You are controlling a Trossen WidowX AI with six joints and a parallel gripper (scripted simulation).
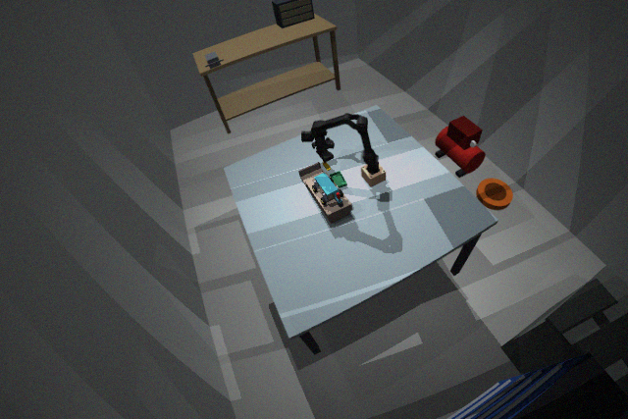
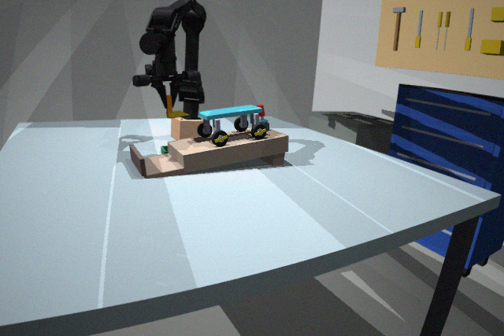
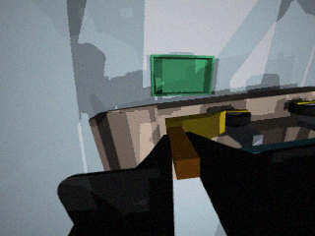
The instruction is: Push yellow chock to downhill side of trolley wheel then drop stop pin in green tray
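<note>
Now: gripper tip 7 cm short of the red-headed stop pin, 28 cm to the right of it and 2 cm above it. From my gripper tip the other things lie so: green tray (4 cm behind, 6 cm to the left, 16 cm below); yellow chock (2 cm to the left, 1 cm below); dark stop wall (7 cm ahead, 11 cm to the right, 13 cm below).
</note>
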